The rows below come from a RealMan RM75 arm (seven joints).
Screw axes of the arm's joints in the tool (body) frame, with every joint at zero. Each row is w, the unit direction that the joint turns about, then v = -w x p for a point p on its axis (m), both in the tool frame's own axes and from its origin. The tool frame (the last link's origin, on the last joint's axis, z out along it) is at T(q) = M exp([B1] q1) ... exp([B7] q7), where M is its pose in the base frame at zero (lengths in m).
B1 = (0, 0, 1, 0, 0, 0)
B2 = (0, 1, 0, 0.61, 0, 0)
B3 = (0, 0, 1, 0, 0, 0)
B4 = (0, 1, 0, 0.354, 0, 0)
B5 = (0, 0, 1, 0, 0, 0)
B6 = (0, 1, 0, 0.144, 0, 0)
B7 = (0, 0, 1, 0, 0, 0)
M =
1 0 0 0
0 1 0 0
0 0 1 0.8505
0 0 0 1
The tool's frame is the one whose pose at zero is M.
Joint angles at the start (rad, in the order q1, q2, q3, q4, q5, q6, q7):
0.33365, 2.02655, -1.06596, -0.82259, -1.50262, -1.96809, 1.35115
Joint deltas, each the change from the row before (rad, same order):
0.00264, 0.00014, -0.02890, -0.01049, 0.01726, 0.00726, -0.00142
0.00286, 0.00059, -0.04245, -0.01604, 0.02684, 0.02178, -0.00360
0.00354, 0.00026, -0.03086, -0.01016, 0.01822, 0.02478, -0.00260
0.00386, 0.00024, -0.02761, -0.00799, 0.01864, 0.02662, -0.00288
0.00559, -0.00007, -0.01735, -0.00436, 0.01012, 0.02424, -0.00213
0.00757, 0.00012, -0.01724, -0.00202, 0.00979, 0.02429, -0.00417
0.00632, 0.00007, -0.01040, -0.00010, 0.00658, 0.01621, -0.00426
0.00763, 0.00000, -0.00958, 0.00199, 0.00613, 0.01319, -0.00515
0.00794, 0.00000, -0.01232, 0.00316, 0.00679, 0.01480, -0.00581
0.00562, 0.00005, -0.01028, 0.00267, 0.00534, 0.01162, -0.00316
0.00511, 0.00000, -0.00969, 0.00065, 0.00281, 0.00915, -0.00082
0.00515, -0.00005, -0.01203, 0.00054, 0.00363, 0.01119, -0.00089
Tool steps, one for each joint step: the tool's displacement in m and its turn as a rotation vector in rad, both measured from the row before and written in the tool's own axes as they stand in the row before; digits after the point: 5 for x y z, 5 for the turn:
-0.00165, -0.00033, 0.00481, -0.01754, 0.00233, -0.01048
-0.00211, -0.00177, 0.00718, -0.01461, 0.00327, -0.01683
-0.00116, -0.00264, 0.00552, -0.00317, 0.00462, -0.01110
-0.00118, -0.00303, 0.00512, 0.00156, 0.00221, -0.01046
-0.00084, -0.00341, 0.00374, 0.00586, 0.00469, -0.00789
-0.00082, -0.00362, 0.00413, 0.00497, 0.00428, -0.00894
-0.00071, -0.00266, 0.00280, 0.00368, 0.00220, -0.00745
-0.00074, -0.00245, 0.00284, 0.00095, 0.00135, -0.00737
-0.00036, -0.00242, 0.00329, 0.00035, 0.00208, -0.00645
-0.00005, -0.00169, 0.00257, 0.00023, 0.00182, -0.00283
-0.00009, -0.00126, 0.00244, -0.00236, 0.00372, -0.00171
0.00007, -0.00132, 0.00280, -0.00225, 0.00449, -0.00147

